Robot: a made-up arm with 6 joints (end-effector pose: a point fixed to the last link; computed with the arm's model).
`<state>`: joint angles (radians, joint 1 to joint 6).
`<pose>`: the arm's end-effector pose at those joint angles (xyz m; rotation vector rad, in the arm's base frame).
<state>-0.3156 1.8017 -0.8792 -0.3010 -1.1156 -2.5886</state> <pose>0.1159 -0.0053 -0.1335 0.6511 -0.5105 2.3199</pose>
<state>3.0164 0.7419 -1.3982 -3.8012 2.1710 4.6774</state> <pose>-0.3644 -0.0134 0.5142 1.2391 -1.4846 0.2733</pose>
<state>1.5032 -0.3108 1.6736 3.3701 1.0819 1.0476</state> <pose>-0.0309 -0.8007 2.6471 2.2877 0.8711 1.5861</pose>
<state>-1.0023 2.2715 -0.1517 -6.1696 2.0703 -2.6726</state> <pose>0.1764 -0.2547 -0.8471 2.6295 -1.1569 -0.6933</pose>
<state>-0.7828 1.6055 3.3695 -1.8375 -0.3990 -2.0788</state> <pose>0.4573 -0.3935 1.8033 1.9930 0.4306 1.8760</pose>
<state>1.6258 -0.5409 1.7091 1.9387 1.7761 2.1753</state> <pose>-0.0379 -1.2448 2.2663 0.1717 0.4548 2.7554</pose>
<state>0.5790 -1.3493 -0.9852 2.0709 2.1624 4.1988</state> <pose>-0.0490 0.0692 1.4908 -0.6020 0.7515 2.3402</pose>
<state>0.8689 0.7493 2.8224 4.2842 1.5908 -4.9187</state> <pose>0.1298 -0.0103 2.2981 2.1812 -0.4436 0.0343</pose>
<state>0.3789 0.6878 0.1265 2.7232 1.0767 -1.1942</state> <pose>1.6194 0.6895 1.0194 -1.2538 0.6752 1.7875</pose>
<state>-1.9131 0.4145 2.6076 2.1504 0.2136 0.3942</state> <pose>0.1511 0.3627 2.4651 1.2199 -0.5671 1.2088</pose>
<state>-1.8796 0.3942 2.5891 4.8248 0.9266 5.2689</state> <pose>0.0354 0.4150 2.4218 -0.2319 -1.6364 1.5593</pose>
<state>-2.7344 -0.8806 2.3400 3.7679 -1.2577 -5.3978</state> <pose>1.6383 0.6360 0.9349 -1.5790 1.1491 0.5007</pose>
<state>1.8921 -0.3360 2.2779 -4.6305 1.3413 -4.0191</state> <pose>0.3061 -1.2769 2.0129 -0.3071 0.1923 -2.6576</pose>
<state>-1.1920 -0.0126 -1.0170 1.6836 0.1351 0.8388</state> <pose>0.3561 -0.8526 0.8436 -1.5050 1.2889 0.5584</pose>
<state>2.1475 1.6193 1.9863 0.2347 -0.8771 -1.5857</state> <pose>-1.1268 1.7704 1.2393 0.4320 1.4273 1.2872</pose>
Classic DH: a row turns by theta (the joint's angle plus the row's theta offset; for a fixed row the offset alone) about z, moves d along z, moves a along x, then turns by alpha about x. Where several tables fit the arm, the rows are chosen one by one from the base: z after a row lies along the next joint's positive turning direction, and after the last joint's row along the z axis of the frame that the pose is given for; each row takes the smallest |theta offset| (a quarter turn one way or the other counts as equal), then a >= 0, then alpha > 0; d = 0 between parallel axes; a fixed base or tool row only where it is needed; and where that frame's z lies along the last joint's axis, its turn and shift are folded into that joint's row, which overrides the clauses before.
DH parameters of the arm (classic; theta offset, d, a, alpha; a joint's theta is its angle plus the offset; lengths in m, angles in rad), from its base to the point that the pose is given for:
joint 1: 0 0.7259 0.0908 -1.5708
joint 2: -1.5708 0 0.992 3.1416
joint 3: 0 0 0.2462 -1.5708
joint 4: 0 -1.0762 0 1.5708
joint 5: 0 0 0 -1.5708
joint 6: 1.5708 -0.1163 0 1.5708
tool (fixed): -1.5708 0 0 0

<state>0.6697 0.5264 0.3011 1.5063 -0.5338 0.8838</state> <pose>1.4400 1.0648 1.5571 -2.5120 -0.0605 0.3341</pose>
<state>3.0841 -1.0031 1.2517 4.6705 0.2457 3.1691</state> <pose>1.6857 -0.0687 2.0260 1.3342 -0.5409 0.8205</pose>
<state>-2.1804 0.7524 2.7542 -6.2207 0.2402 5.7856</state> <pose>-0.0118 -0.0200 2.4161 -1.8916 -1.2397 -0.7332</pose>
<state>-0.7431 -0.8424 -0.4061 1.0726 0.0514 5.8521</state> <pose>0.2436 -0.2166 2.1158 -0.7851 -0.2014 -0.8082</pose>
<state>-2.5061 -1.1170 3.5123 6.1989 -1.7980 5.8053</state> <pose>0.6134 0.4405 0.1033 -2.4618 -0.7975 -0.2153</pose>
